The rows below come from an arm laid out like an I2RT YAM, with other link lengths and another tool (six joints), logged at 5 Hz.
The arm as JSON. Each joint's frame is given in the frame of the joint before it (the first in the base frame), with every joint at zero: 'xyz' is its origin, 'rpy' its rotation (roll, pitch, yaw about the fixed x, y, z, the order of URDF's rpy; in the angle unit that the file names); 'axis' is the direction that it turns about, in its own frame. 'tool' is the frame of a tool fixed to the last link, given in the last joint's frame.
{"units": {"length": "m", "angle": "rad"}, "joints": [
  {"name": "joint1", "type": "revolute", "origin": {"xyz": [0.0, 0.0, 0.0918], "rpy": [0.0, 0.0, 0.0]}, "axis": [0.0, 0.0, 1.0]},
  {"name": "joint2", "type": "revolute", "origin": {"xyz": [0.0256, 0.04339, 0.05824], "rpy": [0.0, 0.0, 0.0]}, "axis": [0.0, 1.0, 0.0]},
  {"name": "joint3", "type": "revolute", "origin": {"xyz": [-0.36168, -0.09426, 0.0], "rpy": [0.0, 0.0, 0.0]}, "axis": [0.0, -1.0, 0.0]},
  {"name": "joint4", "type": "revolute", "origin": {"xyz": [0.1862, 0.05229, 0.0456], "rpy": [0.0, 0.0, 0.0]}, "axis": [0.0, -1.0, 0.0]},
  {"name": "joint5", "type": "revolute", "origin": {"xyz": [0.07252, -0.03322, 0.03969], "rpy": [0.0, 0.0, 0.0]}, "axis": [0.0, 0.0, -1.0]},
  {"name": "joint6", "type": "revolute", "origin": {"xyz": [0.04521, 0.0, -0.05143], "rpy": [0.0, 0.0, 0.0]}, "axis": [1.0, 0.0, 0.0]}
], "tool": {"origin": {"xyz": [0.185, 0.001, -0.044], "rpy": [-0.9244, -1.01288, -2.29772]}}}
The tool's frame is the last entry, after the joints.
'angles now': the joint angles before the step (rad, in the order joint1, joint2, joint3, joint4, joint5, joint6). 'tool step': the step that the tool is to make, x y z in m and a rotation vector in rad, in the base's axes. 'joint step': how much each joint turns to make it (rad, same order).
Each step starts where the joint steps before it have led.
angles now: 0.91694, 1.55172, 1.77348, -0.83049, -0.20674, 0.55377
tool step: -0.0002, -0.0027, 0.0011, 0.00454, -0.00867, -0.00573
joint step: 0.00033, -0.01301, -0.01527, 0.01115, 0.00733, 0.00005
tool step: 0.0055, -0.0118, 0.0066, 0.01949, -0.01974, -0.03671
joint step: -0.02163, -0.03495, -0.02674, 0.02036, 0.01452, 0.00550
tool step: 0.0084, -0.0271, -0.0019, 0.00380, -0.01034, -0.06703
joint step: -0.05451, -0.05736, -0.06739, 0.02000, 0.01348, 0.00216
